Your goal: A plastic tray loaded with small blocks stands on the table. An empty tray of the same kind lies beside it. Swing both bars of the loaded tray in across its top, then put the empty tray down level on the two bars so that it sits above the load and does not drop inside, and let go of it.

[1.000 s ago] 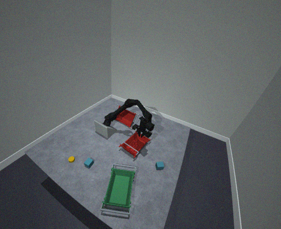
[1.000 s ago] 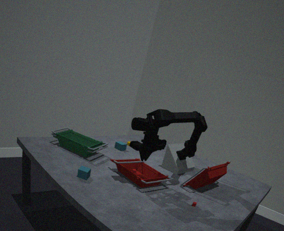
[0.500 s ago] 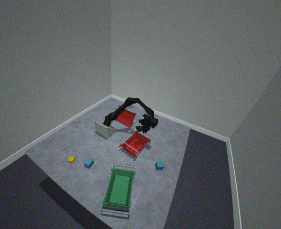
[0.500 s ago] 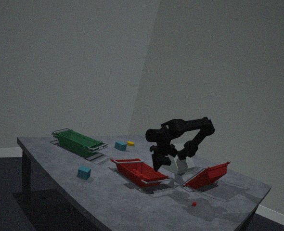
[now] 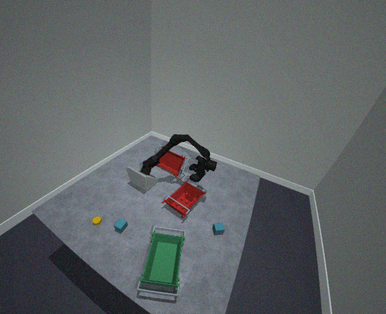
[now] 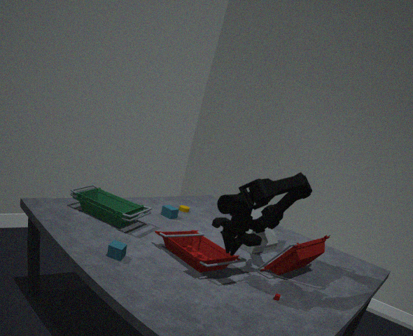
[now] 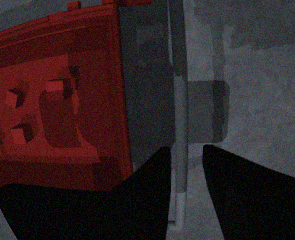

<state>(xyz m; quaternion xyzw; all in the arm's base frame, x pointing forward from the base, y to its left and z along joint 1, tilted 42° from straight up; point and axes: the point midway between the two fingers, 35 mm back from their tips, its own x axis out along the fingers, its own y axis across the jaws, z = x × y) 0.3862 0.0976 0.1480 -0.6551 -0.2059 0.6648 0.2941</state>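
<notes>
The red tray lies 33 cm behind my gripper tip, 9 cm to the left of it and 2 cm below it. Round my gripper tip: small red block: 21 cm to the left, 9 cm below, 4 cm behind; then yellow disc: 62 cm to the right, 39 cm behind, 9 cm below.
</notes>
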